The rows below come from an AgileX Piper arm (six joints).
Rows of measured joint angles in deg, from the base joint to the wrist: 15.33 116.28 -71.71 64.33 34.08 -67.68; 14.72 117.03 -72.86 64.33 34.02 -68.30; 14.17 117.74 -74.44 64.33 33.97 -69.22; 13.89 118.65 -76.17 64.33 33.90 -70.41; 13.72 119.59 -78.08 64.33 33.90 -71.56; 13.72 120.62 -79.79 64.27 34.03 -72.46; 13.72 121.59 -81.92 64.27 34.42 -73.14; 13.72 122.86 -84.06 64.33 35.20 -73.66; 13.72 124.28 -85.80 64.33 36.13 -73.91; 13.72 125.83 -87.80 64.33 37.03 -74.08; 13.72 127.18 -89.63 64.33 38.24 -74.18; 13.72 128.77 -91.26 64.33 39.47 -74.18
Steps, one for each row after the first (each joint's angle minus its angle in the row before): -0.61 0.75 -1.15 0.00 -0.06 -0.62; -0.55 0.71 -1.58 0.00 -0.05 -0.92; -0.28 0.91 -1.73 0.00 -0.07 -1.19; -0.17 0.94 -1.91 0.00 0.00 -1.15; 0.00 1.03 -1.71 -0.06 0.13 -0.90; 0.00 0.97 -2.13 0.00 0.39 -0.68; 0.00 1.27 -2.14 0.06 0.78 -0.52; 0.00 1.42 -1.74 0.00 0.93 -0.25; 0.00 1.55 -2.00 0.00 0.90 -0.17; 0.00 1.35 -1.83 0.00 1.21 -0.10; 0.00 1.59 -1.63 0.00 1.23 0.00
